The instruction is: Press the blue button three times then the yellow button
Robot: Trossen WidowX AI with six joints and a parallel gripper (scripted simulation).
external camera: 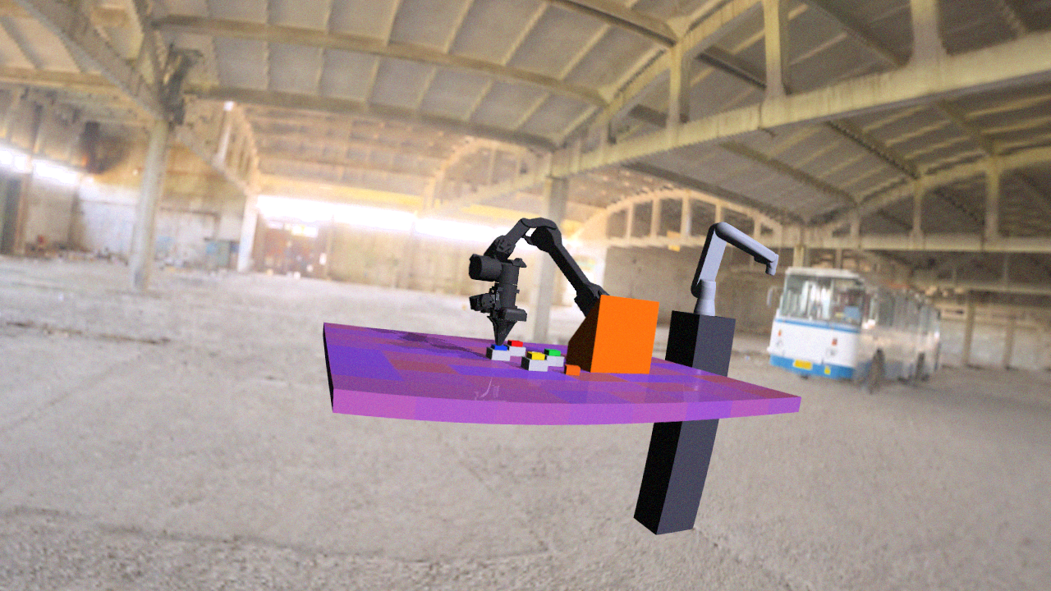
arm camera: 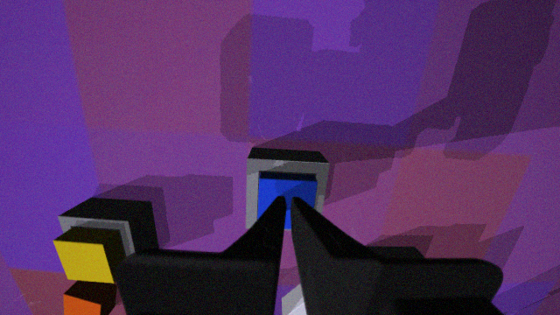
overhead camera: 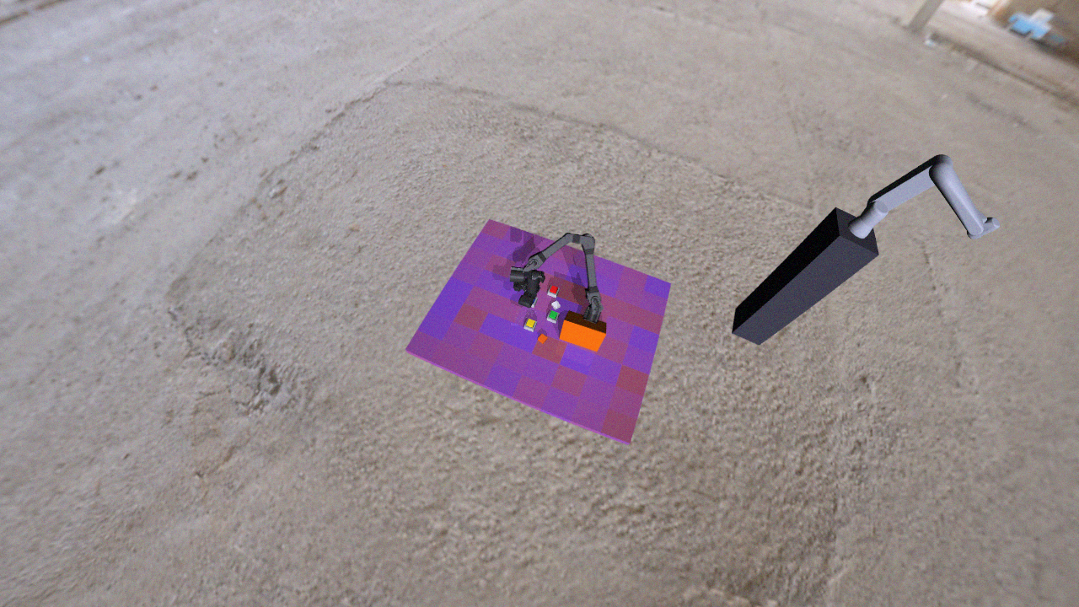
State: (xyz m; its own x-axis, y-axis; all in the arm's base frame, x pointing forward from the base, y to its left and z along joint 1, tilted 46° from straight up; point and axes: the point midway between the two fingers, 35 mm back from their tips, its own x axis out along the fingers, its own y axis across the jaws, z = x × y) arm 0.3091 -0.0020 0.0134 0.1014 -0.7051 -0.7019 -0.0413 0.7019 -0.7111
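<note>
Now: gripper tip 10 mm above the blue button. Also, from my gripper tip: yellow button (60 mm behind, 120 mm to the left); small white block (120 mm behind, 40 mm to the right, 20 mm below); red button (80 mm behind, 100 mm to the right).
</note>
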